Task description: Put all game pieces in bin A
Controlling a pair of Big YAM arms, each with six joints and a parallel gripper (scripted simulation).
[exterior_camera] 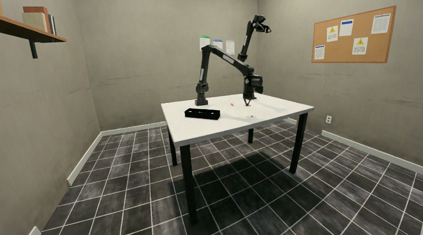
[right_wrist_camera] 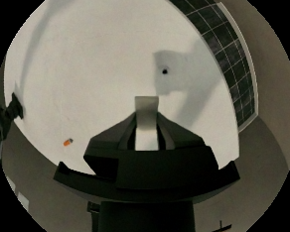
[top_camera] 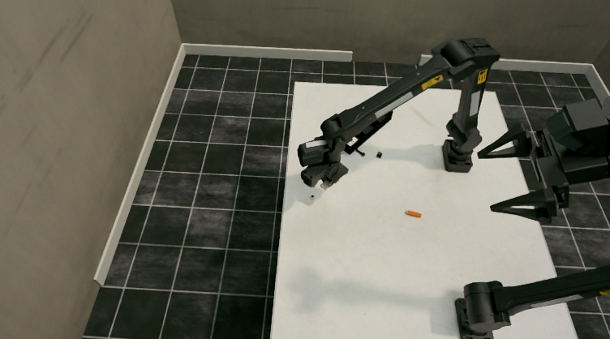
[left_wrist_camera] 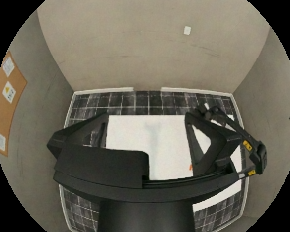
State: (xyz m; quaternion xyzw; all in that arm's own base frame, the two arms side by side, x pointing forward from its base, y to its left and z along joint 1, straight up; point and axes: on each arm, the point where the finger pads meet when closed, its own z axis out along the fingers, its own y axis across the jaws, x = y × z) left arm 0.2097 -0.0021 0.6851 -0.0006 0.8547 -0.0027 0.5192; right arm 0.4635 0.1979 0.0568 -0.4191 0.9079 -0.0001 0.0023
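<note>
The black die lies 200 mm to the right of my right hand, 170 mm behind it and 70 mm below it. The rest, counted from my right hand: orange cylinder (290 mm behind, 70 mm below, 30 mm to the left); then dark screw (200 mm to the right, 110 mm behind, 80 mm below); then black bin (310 mm to the right, 110 mm behind, 60 mm below).
</note>
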